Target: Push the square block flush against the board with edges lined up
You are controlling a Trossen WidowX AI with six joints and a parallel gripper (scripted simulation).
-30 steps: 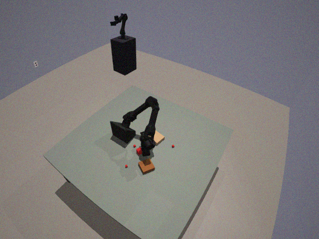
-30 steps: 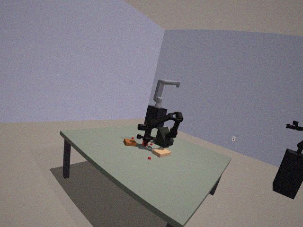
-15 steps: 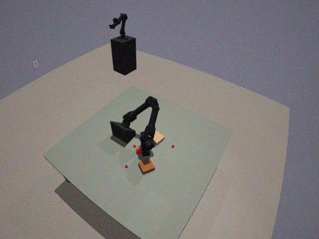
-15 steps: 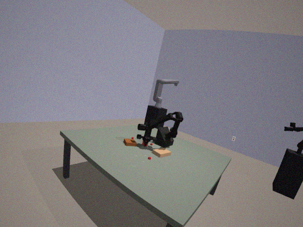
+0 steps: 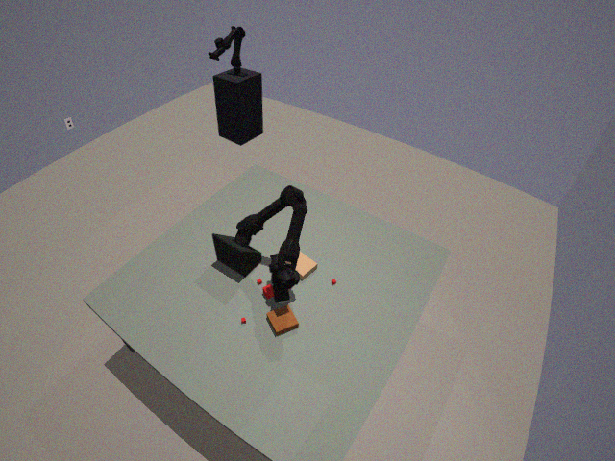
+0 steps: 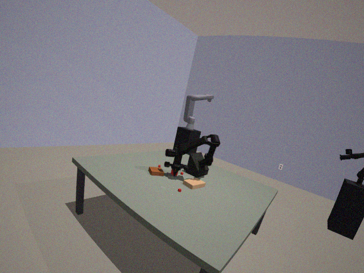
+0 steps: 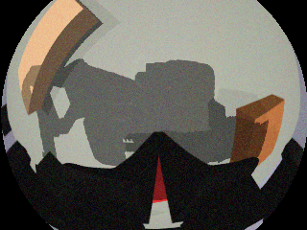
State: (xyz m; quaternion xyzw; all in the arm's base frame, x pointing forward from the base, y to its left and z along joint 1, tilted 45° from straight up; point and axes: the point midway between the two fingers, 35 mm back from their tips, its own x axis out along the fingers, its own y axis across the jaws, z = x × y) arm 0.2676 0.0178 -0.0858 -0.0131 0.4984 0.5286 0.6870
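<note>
My gripper tip is now 30 mm past the red cube, 30 mm to the left of it and 10 mm below it. Round my gripper tip: tan board 30 mm behind, 180 mm to the left, 10 mm above; then square block 100 mm ahead, 100 mm to the right, 10 mm above.
</note>
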